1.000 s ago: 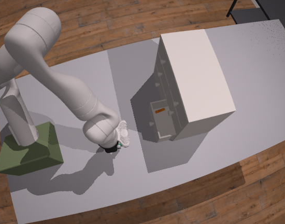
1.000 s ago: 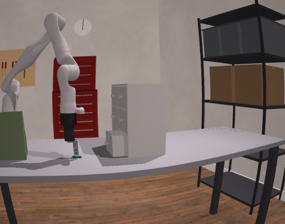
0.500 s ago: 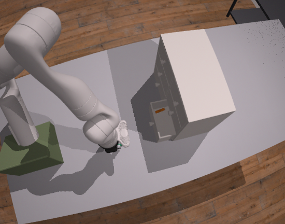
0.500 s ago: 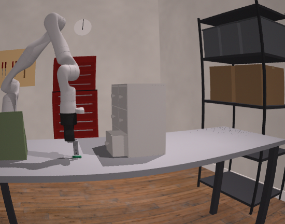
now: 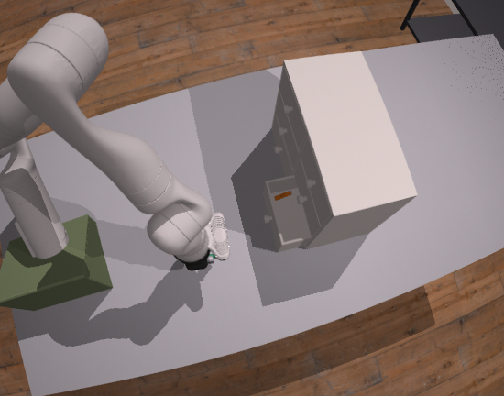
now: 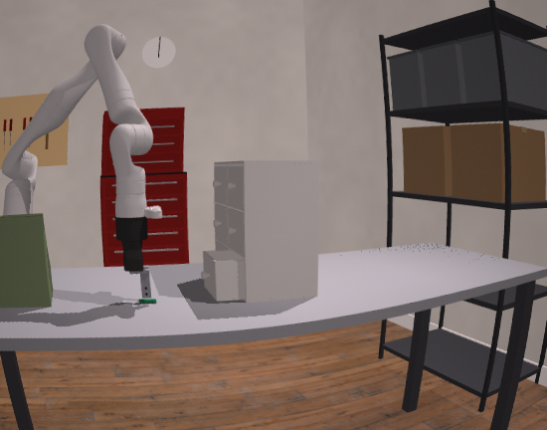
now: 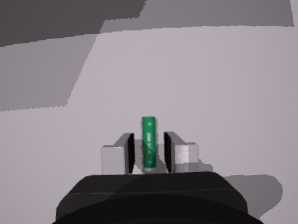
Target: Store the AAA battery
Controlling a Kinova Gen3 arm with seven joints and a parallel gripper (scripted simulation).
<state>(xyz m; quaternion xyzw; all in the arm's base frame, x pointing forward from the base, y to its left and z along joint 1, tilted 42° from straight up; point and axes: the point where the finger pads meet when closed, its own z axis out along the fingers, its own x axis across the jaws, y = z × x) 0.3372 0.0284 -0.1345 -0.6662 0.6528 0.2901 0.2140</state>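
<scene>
Right now the green AAA battery is 3 cm below my hand. The rest, counted from my hand: orange battery 20 cm ahead, 11 cm to the left, 2 cm below.
</scene>
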